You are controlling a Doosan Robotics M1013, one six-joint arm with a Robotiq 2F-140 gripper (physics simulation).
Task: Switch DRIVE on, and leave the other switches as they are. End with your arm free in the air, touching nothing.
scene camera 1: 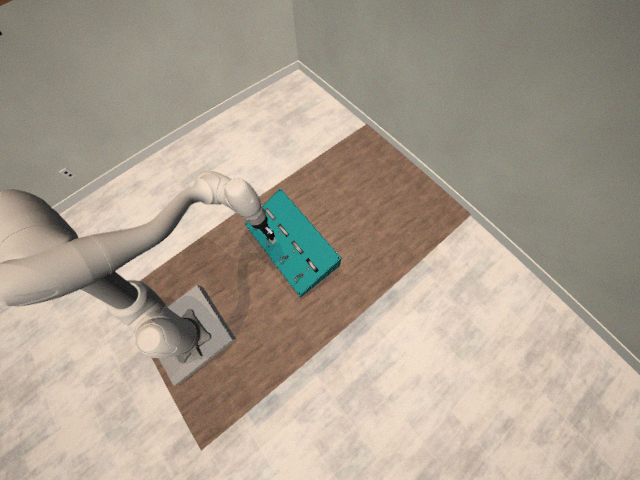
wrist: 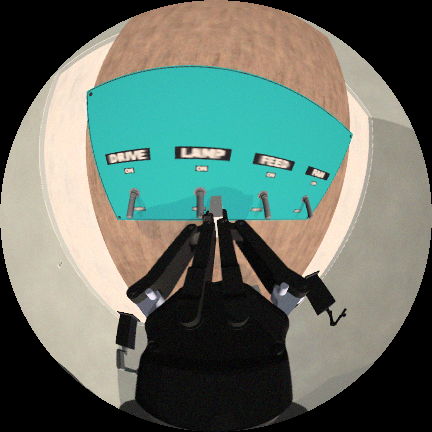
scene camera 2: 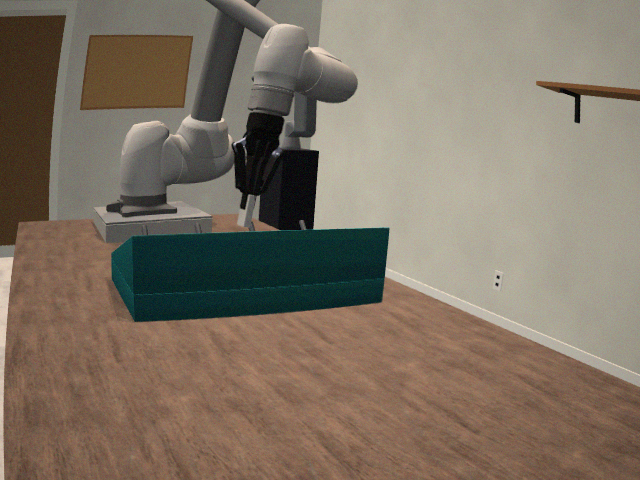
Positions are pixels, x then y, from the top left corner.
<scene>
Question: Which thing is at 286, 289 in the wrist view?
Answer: My gripper.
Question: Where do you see a teal switch panel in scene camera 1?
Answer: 308, 253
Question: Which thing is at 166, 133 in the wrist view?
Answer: A teal switch panel.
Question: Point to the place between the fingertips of my gripper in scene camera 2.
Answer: At 243, 226
</scene>
